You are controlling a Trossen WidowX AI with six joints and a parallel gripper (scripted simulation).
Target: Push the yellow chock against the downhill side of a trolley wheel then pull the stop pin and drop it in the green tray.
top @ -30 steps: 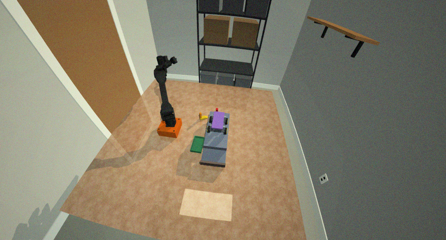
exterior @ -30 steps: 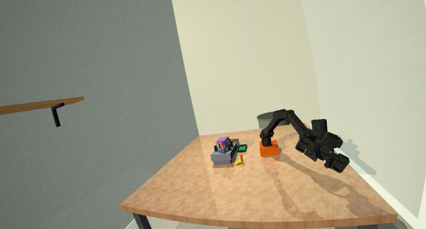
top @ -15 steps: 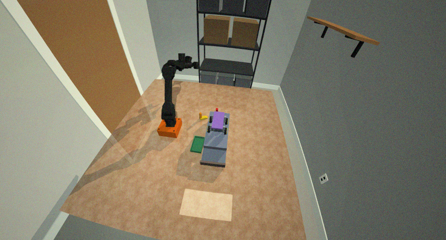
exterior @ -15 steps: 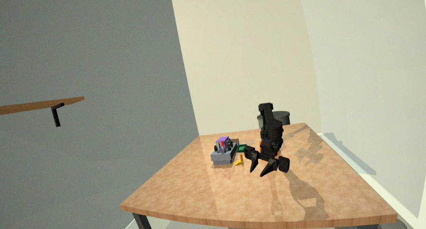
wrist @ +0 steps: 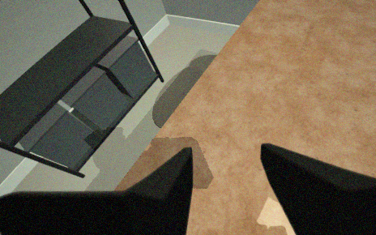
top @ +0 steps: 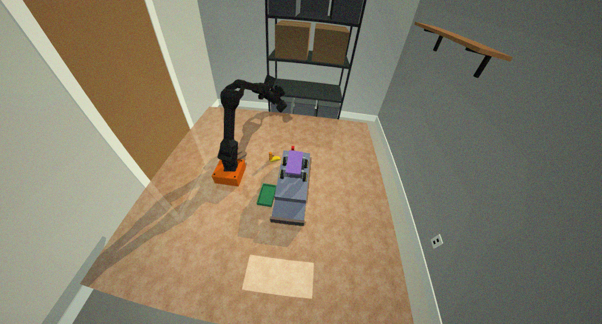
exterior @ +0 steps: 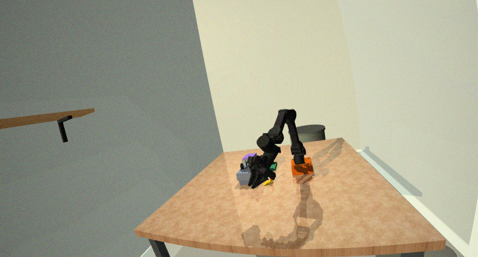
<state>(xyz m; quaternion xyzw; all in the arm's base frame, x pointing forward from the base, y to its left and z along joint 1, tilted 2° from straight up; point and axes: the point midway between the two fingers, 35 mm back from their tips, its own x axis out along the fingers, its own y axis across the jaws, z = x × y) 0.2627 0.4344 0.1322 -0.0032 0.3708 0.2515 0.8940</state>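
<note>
The yellow chock lies 340 mm to the right of my gripper tip, 150 mm below it and 60 mm behind it. From my gripper tip the other things lie so: red-headed stop pin (390 mm to the right, 50 mm below, 50 mm ahead); then purple trolley (490 mm to the right, 60 mm below, 50 mm ahead); then grey ramp (490 mm to the right, 130 mm below, 50 mm ahead).
</note>
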